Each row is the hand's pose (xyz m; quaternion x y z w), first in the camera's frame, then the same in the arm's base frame.
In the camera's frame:
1: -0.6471 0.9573 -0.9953 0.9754 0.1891 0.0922 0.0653
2: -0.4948 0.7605 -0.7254 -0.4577 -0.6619 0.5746 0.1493
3: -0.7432 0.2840 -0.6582 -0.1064 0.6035 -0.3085 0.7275
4: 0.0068 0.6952 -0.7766 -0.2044 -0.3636 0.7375 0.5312
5: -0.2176 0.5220 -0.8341 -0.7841 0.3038 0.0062 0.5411
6: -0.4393 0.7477 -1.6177 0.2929 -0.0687 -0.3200 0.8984
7: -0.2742 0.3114 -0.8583 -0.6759 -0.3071 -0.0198 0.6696
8: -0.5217 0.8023 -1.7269 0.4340 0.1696 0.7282 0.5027
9: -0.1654 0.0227 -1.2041 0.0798 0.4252 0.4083 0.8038
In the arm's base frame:
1: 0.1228 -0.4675 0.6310 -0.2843 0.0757 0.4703 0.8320
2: -0.0197 -0.3950 0.3006 0.3483 -0.4068 -0.1207 0.8359
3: -0.5244 -0.5855 0.2523 -0.3793 -0.8030 -0.4090 0.2100
4: -0.0009 0.0965 0.1720 0.8040 -0.2566 -0.0632 0.5326
5: -0.2150 -0.0682 0.2754 0.3040 0.4545 0.6840 0.4830
6: -0.1017 -0.0284 1.1119 -0.5110 -0.7768 0.3643 0.0530
7: -0.4335 -0.0842 0.2867 0.3516 0.4460 0.1431 0.8105
8: -0.0722 -0.0736 1.2490 -0.9258 0.2318 0.0704 0.2903
9: -0.7283 0.1765 0.5314 -0.9095 -0.2706 -0.2692 0.1645

